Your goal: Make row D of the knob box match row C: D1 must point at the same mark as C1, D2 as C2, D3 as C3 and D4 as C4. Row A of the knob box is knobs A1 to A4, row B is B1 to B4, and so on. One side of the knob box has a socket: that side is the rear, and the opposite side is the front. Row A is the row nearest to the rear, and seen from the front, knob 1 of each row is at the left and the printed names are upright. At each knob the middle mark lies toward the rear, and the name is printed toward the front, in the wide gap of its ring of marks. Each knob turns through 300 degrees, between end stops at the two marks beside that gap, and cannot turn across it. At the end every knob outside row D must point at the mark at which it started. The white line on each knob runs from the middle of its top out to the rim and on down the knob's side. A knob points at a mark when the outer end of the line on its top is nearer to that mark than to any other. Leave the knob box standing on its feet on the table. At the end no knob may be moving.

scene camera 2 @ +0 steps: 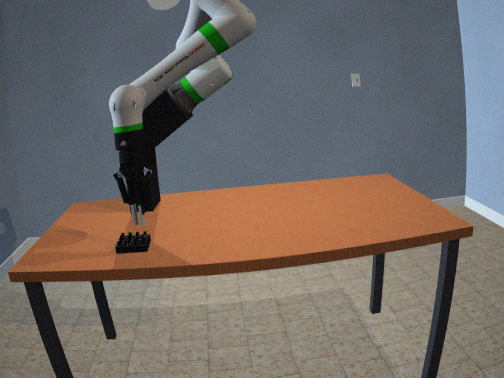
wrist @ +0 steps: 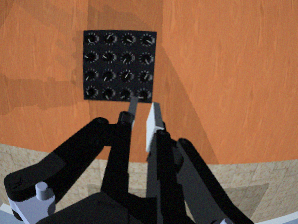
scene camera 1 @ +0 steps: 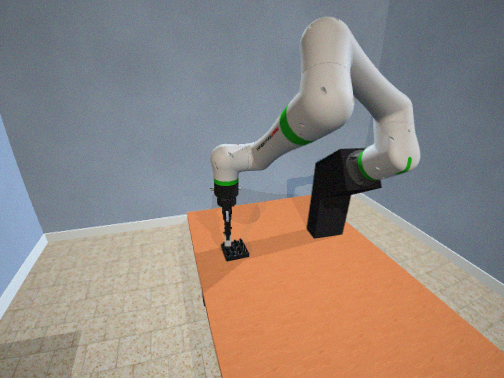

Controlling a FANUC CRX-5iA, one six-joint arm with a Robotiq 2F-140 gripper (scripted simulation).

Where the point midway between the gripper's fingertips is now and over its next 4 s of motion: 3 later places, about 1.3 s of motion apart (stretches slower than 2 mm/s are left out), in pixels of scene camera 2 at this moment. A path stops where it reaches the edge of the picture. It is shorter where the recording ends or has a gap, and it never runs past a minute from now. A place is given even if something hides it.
My gripper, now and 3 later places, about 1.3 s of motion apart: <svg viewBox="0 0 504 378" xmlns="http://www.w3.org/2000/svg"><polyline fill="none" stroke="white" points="139,224 141,235 142,241 140,230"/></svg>
